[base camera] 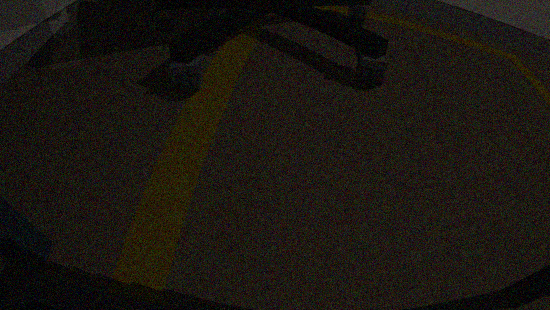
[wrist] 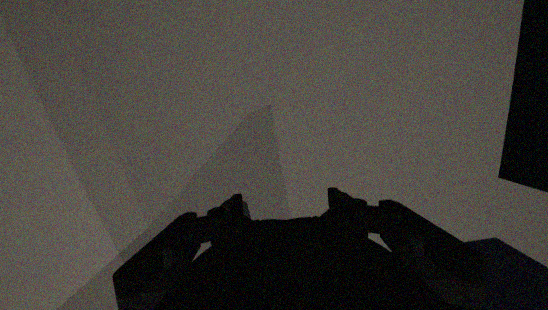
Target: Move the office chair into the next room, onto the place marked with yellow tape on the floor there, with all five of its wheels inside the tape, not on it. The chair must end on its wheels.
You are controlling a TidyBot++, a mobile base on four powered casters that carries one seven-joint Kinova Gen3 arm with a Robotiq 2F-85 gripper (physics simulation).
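Frame: origin at the arm's base, x ahead, y left, z up, level; millimetres.
Seen in the pictures: gripper, between the fingertips: [wrist: 284,200].
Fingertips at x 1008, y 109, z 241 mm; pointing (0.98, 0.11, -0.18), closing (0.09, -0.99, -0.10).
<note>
Offsets run from my fingertips to a thing's top centre. "*": to the spot under its first point.
The scene is very dark. In the base camera view the office chair's black base [base camera: 273,25] shows at the top edge, with one wheel @[dx -450, dy +62, dz -586 mm] [base camera: 173,81] left of a yellow tape line [base camera: 180,162] and another wheel @[dx -396, dy -286, dz -586 mm] [base camera: 369,68] to its right. A second tape line [base camera: 469,43] runs along the upper right. In the wrist view my gripper [wrist: 284,200] is open with nothing between its fingers, and it faces a bare grey wall.
A faint lighter band @[* dx +322, dy +126, dz -42 mm] [wrist: 252,161] crosses the grey wall in the wrist view. The robot's own dark base rim [base camera: 299,304] fills the bottom edge of the base camera view. Grey wall shows at the top corners.
</note>
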